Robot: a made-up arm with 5 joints. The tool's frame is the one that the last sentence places.
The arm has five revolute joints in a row. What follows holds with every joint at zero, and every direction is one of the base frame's.
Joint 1 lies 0.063 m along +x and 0.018 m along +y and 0.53 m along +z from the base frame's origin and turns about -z.
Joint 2 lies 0.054 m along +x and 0.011 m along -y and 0.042 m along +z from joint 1 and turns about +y.
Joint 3 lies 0.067 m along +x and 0.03 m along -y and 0.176 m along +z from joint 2 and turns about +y.
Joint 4 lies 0.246 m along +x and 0.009 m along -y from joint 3 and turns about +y.
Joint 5 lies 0.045 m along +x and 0.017 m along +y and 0.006 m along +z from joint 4 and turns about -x.
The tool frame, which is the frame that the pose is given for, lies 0.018 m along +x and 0.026 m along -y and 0.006 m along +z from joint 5; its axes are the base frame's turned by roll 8.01, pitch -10.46 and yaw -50.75 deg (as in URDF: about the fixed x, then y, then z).
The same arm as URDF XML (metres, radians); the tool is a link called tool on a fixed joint. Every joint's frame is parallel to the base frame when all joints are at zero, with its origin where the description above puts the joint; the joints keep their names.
<robot name="arm">
<link name="base_link"/>
<link name="link1"/>
<link name="link2"/>
<link name="link3"/>
<link name="link4"/>
<link name="link5"/>
<link name="tool"/>
<joint name="joint 1" type="continuous"><parent link="base_link"/><child link="link1"/><origin xyz="0.063 0.018 0.53"/><axis xyz="0 0 -1"/></joint>
<joint name="joint 2" type="continuous"><parent link="link1"/><child link="link2"/><origin xyz="0.054 -0.011 0.042"/><axis xyz="0 1 0"/></joint>
<joint name="joint 3" type="continuous"><parent link="link2"/><child link="link3"/><origin xyz="0.067 -0.03 0.176"/><axis xyz="0 1 0"/></joint>
<joint name="joint 4" type="continuous"><parent link="link3"/><child link="link4"/><origin xyz="0.246 -0.009 0"/><axis xyz="0 1 0"/></joint>
<joint name="joint 5" type="continuous"><parent link="link4"/><child link="link5"/><origin xyz="0.045 0.017 0.006"/><axis xyz="-1 0 0"/></joint>
<joint name="tool_joint" type="fixed"><parent link="link5"/><child link="tool"/><origin xyz="0.018 -0.026 0.006" rpy="0.1398 -0.1826 -0.8858"/></joint>
</robot>

